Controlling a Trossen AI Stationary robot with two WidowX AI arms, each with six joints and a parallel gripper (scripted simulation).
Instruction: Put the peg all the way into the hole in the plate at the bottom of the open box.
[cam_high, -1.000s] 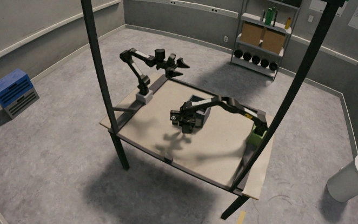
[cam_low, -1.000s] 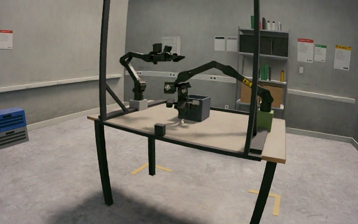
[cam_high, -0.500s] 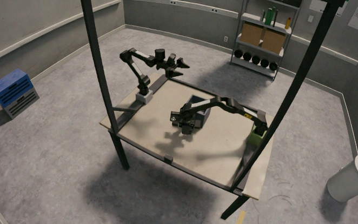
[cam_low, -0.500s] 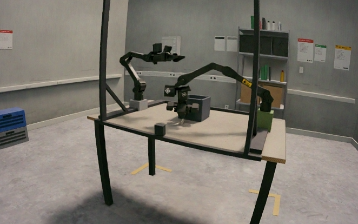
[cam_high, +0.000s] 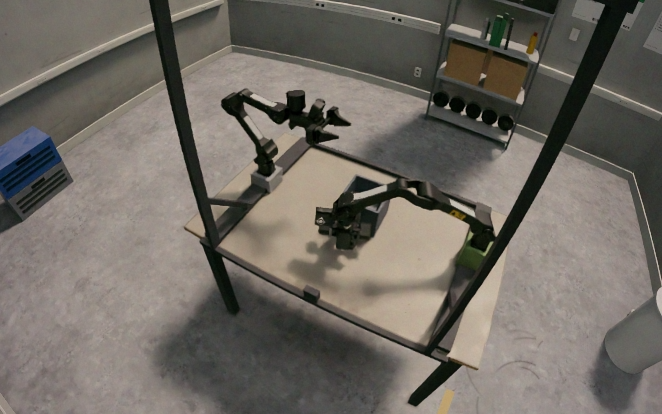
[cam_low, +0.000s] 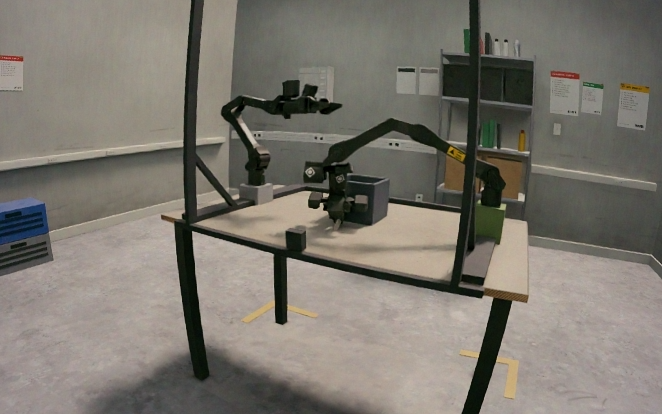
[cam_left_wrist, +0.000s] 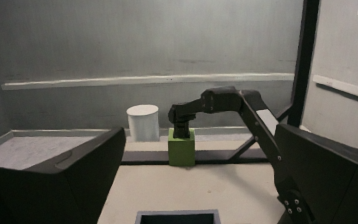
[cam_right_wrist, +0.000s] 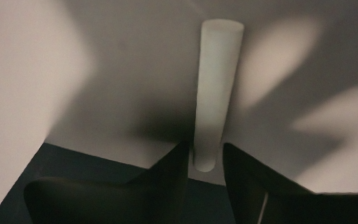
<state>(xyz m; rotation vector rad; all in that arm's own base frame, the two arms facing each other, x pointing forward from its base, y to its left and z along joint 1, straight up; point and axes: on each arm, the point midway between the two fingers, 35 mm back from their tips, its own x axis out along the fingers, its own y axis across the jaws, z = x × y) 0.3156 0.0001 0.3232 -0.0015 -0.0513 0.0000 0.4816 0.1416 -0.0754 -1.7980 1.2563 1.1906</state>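
My right gripper is now 30 mm above the peg, 20 mm past it and 10 mm to the left of it.
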